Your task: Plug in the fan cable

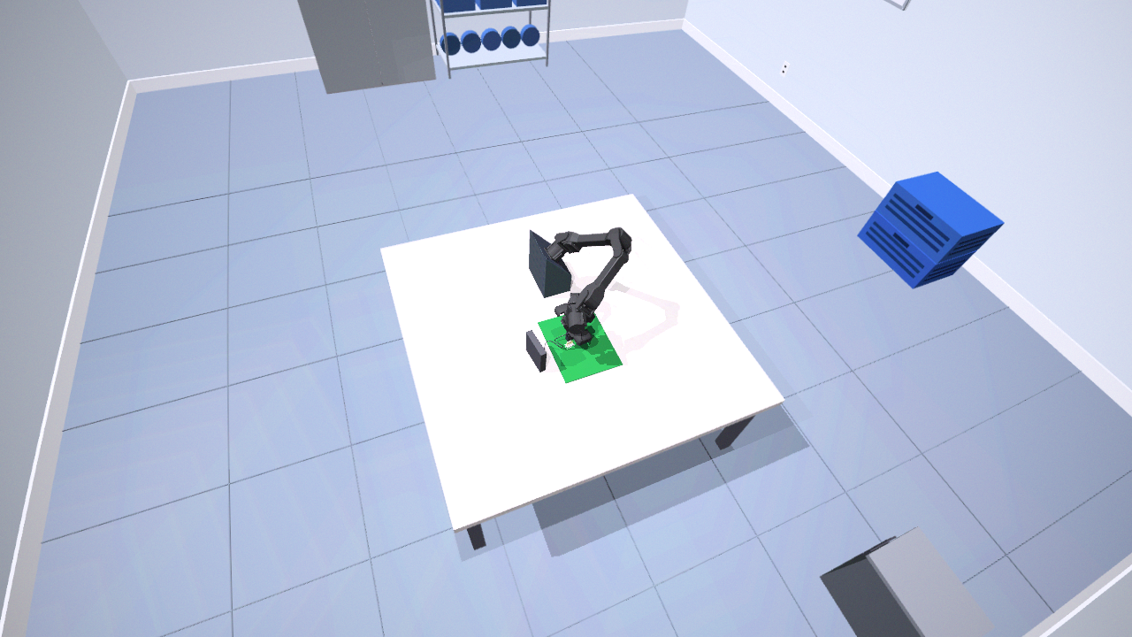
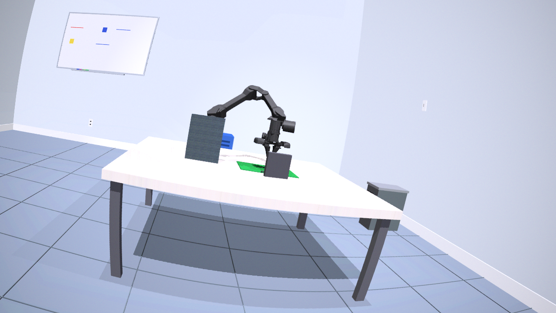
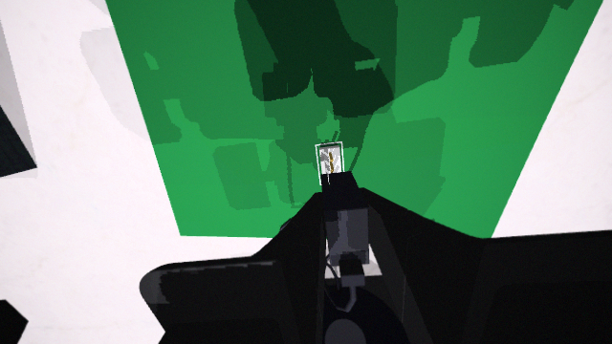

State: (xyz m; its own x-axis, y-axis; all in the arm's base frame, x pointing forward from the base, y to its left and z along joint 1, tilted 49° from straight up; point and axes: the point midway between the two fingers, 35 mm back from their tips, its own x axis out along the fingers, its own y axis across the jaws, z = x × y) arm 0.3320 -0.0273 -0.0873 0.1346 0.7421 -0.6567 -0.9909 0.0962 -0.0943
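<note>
Right now the green circuit board is 10 mm ahead of my gripper tip, 40 mm to the left of it and 80 mm below it. Round my gripper tip: dark fan (10 mm behind, 140 mm to the right); dark fan plug (10 mm to the right, 10 mm above).
</note>
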